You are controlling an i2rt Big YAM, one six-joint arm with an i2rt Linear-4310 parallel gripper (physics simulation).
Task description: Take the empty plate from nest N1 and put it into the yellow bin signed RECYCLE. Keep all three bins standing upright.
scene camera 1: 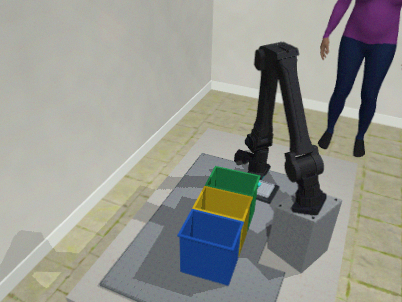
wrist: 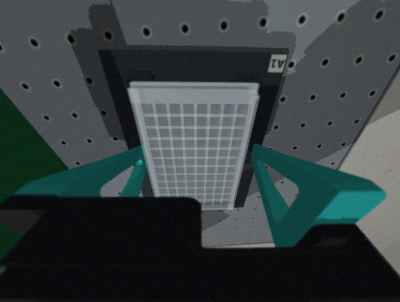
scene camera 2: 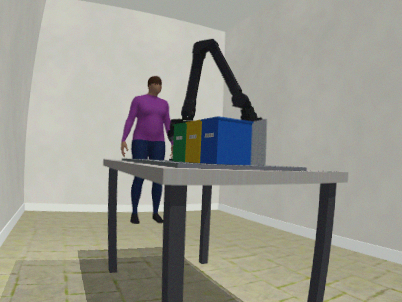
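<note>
A clear plate with a grid of wells lies flat in a dark nest that has an A1 label at one corner; no N1 sign is readable. My gripper is open and empty, its teal fingertips over the two long sides of the plate in the wrist view. The gap in height between fingertips and plate is hard to tell. The yellow bin stands upright between the green bin and the blue bin, both upright. The bin signs are too small to read.
The green bin stands close beside the gripper and nest. The bins stand in a tight row on a grey perforated board on the table. The arm's grey base block stands beside them. A person stands beyond the table.
</note>
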